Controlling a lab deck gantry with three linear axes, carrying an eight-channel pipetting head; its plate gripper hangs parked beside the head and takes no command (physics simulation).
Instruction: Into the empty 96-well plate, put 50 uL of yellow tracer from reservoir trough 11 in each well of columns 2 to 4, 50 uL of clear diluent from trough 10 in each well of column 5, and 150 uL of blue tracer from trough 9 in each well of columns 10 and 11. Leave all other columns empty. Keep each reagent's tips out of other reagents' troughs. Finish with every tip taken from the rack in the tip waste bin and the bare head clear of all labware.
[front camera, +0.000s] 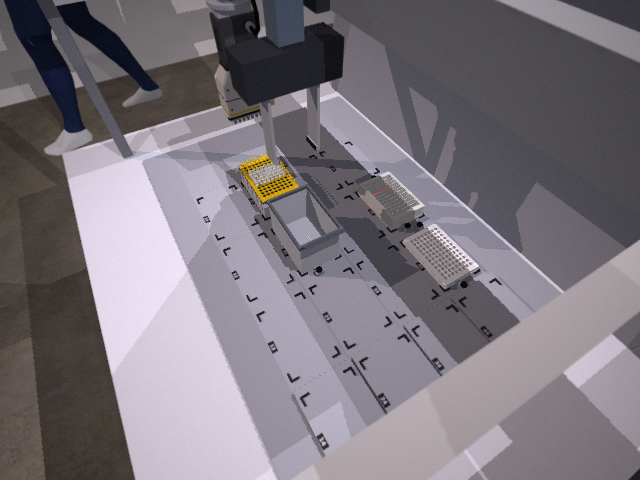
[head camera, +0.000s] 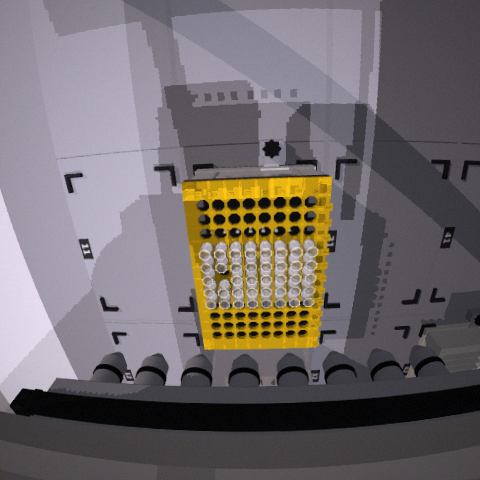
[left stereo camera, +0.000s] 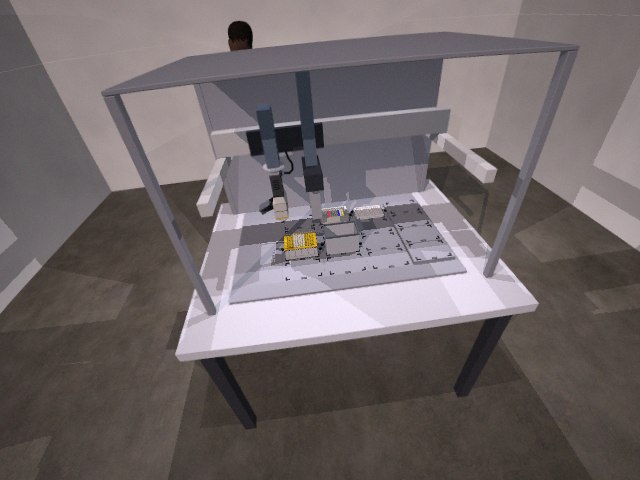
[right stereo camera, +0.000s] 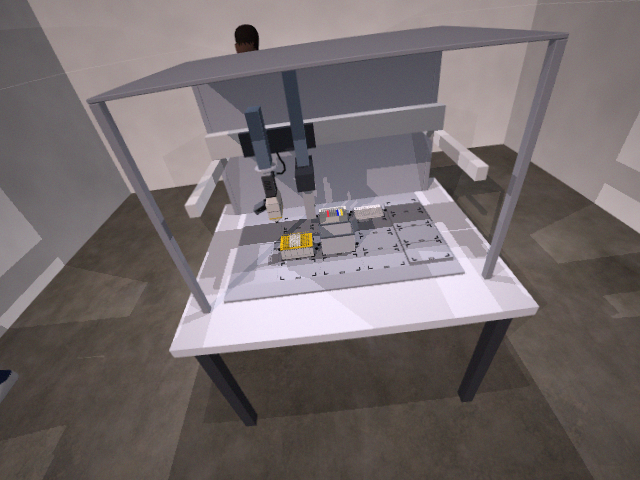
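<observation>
The pipetting head hangs raised behind the tip rack; its nozzles are bare. The yellow tip rack has white tips in its middle rows, with one gap, and empty holes at both ends. The grey waste bin stands beside it. The reservoir shows red and blue troughs in the stereo views. The white 96-well plate lies next to it. The parked plate gripper is open, its two long fingers apart and empty.
The deck carries black corner marks and numbered labels. Small black posts stand beside the bin, reservoir and plate. Frame posts rise at the table's front corners. A person's legs show behind the table.
</observation>
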